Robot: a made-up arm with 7 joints. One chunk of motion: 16 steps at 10 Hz.
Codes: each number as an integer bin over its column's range. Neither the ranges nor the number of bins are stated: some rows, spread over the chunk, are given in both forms.
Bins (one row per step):
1: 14 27 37 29 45 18 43
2: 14 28 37 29 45 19 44
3: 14 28 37 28 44 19 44
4: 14 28 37 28 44 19 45
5: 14 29 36 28 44 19 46
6: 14 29 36 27 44 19 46
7: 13 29 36 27 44 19 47
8: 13 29 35 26 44 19 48
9: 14 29 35 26 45 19 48
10: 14 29 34 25 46 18 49
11: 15 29 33 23 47 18 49
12: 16 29 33 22 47 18 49
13: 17 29 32 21 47 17 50
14: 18 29 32 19 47 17 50
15: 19 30 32 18 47 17 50
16: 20 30 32 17 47 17 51
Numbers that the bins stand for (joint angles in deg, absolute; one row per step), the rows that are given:
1: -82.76 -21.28 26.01 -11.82 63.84 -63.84 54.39
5: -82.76 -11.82 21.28 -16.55 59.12 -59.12 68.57
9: -82.76 -11.82 16.55 -26.01 63.84 -59.12 78.03
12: -73.30 -11.82 7.09 -44.93 73.30 -63.84 82.76
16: -54.39 -7.09 2.36 -68.57 73.30 -68.57 92.22
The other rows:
2: -82.76 -16.55 26.01 -11.82 63.84 -59.12 59.12
3: -82.76 -16.55 26.01 -16.55 59.12 -59.12 59.12
4: -82.76 -16.55 26.01 -16.55 59.12 -59.12 63.84
6: -82.76 -11.82 21.28 -21.28 59.12 -59.12 68.57
7: -87.49 -11.82 21.28 -21.28 59.12 -59.12 73.30
8: -87.49 -11.82 16.55 -26.01 59.12 -59.12 78.03
10: -82.76 -11.82 11.82 -30.74 68.57 -63.84 82.76
11: -78.03 -11.82 7.09 -40.20 73.30 -63.84 82.76
13: -68.57 -11.82 2.36 -49.66 73.30 -68.57 87.49
14: -63.84 -11.82 2.36 -59.12 73.30 -68.57 87.49
15: -59.12 -7.09 2.36 -63.84 73.30 -68.57 87.49

